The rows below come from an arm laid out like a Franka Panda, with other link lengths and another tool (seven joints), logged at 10 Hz.
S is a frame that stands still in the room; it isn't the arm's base.
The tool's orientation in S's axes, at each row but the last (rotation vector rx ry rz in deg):
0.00, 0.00, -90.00
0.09, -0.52, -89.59
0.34, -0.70, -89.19
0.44, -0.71, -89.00
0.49, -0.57, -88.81
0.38, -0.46, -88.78
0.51, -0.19, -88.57
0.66, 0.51, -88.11
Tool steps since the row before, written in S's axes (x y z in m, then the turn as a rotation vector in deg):
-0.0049, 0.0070, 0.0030, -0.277, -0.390, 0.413
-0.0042, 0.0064, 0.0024, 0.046, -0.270, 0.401
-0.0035, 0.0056, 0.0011, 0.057, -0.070, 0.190
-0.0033, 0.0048, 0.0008, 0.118, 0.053, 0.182
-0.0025, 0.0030, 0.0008, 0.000, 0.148, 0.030
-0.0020, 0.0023, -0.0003, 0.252, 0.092, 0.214
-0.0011, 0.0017, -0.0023, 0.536, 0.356, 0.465
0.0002, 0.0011, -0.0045, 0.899, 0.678, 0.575
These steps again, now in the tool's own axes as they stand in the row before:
-0.0070, -0.0049, 0.0030, 0.390, -0.277, 0.413
-0.0064, -0.0041, 0.0025, 0.272, 0.047, 0.399
-0.0056, -0.0034, 0.0012, 0.072, 0.058, 0.189
-0.0049, -0.0032, 0.0009, -0.050, 0.121, 0.181
-0.0031, -0.0024, 0.0008, -0.148, 0.003, 0.030
-0.0023, -0.0020, -0.0003, -0.086, 0.256, 0.212
-0.0017, -0.0011, -0.0023, -0.344, 0.548, 0.460
-0.0010, 0.0002, -0.0045, -0.655, 0.922, 0.565

